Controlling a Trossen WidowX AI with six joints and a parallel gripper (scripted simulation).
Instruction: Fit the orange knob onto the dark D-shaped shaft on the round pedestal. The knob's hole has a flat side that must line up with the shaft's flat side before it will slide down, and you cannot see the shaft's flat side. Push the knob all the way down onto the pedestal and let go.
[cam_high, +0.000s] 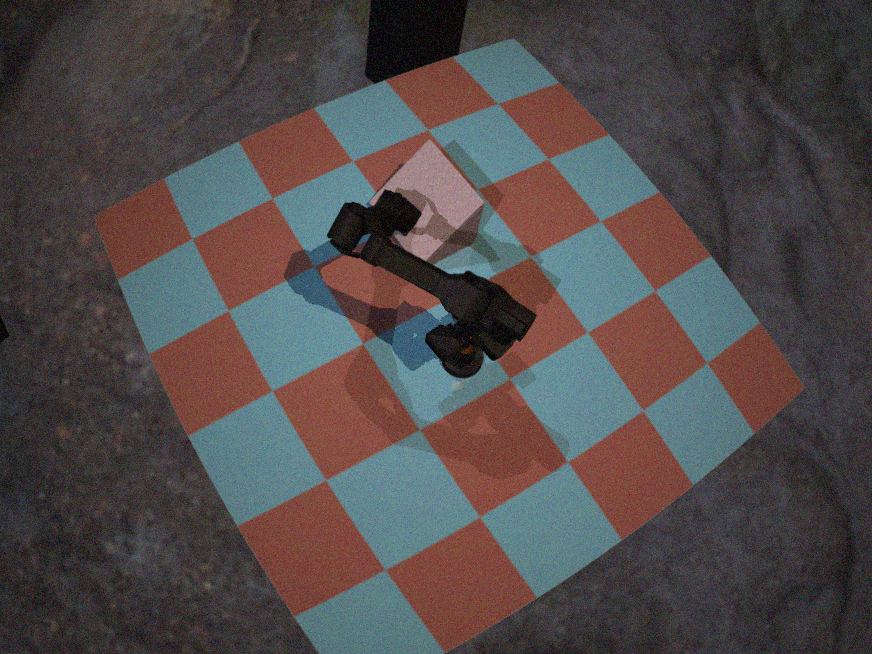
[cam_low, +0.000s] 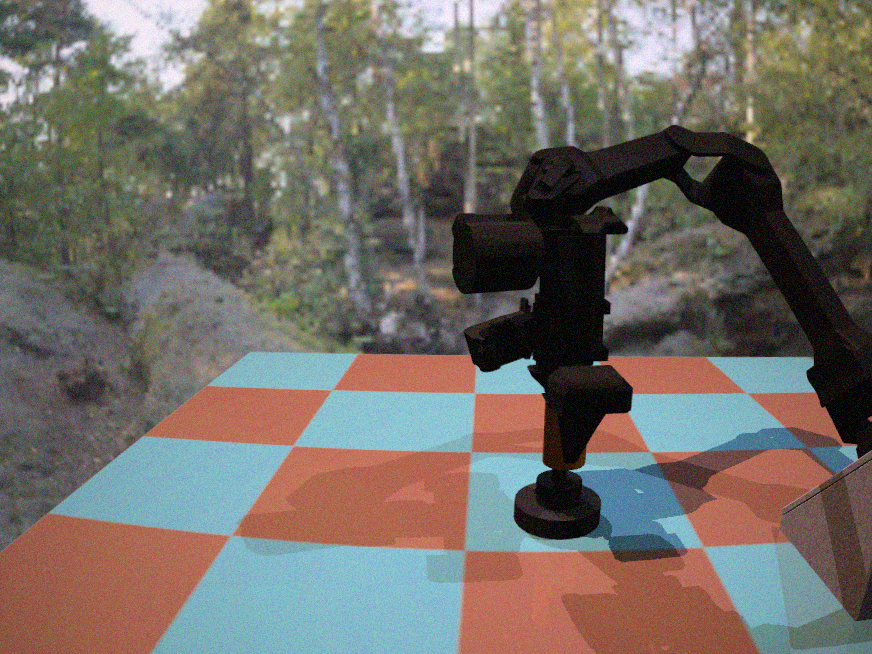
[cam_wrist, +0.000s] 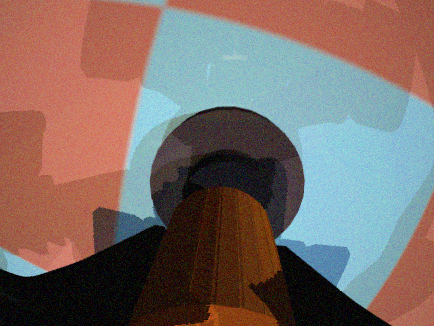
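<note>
Now: the orange knob 20 mm above my gripper tip. Also, from my gripper tip: dark pedestal (40 mm below).
</note>
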